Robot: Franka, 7 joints.
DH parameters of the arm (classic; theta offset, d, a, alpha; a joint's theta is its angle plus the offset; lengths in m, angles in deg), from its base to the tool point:
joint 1: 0 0.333 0 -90
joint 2: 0 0 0 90
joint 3: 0 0.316 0.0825 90
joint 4: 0 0 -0.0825 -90
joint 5: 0 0.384 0 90
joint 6: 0 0 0.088 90
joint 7: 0 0.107 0 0
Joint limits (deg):
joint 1: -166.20..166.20
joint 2: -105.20..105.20
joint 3: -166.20..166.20
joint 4: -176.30..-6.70
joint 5: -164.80..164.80
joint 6: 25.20..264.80
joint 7: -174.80..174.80
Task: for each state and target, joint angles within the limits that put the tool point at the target. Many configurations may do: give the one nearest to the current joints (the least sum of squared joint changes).
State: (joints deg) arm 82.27 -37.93 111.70 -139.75 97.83 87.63 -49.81
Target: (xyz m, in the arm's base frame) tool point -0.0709 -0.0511 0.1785
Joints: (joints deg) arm 82.11 -36.81 110.63 -176.30 53.10 59.03 -49.81
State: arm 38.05 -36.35 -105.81 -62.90 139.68 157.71 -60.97
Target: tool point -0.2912 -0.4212 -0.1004
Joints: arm 23.18 -76.32 -148.20 -93.33 138.78 169.55 -60.97
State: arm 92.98 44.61 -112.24 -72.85 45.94 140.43 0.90
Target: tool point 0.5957 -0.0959 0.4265
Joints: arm 67.23 52.10 -90.32 -113.41 45.34 130.72 0.90
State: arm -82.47 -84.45 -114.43 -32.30 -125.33 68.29 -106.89
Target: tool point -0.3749 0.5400 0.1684
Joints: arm -74.92 -84.77 -111.85 -55.67 -107.05 27.76 -106.89
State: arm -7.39 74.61 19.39 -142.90 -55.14 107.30 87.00
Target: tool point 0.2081 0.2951 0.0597
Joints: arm -6.92 53.13 52.22 -137.25 -51.56 107.57 87.00
